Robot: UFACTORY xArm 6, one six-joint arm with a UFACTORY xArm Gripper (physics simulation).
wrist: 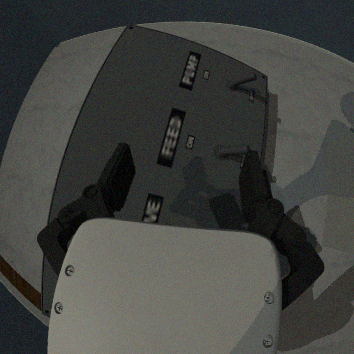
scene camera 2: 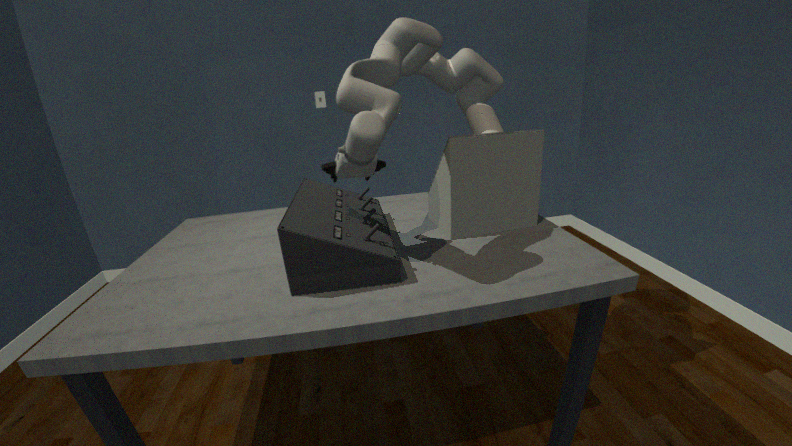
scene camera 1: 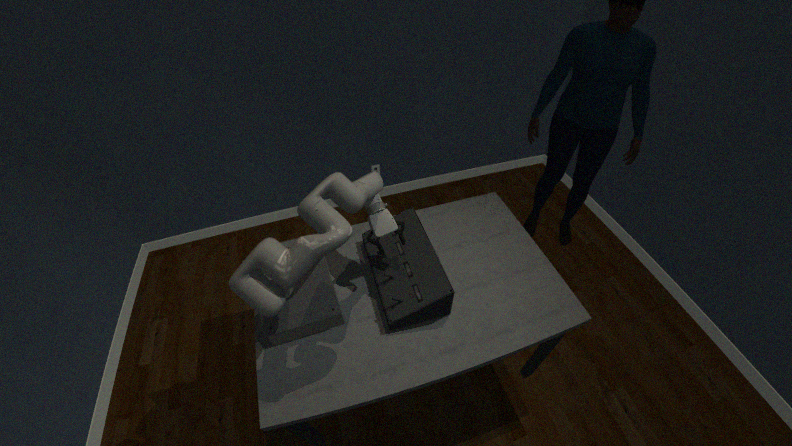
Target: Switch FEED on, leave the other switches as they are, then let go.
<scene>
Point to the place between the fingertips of my gripper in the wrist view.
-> At 186, 159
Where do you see a dark sloped switch panel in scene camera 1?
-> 419, 280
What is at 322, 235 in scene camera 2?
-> A dark sloped switch panel.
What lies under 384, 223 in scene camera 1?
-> My gripper.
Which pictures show my gripper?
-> The wrist view, scene camera 2 and scene camera 1: all of them.
</scene>
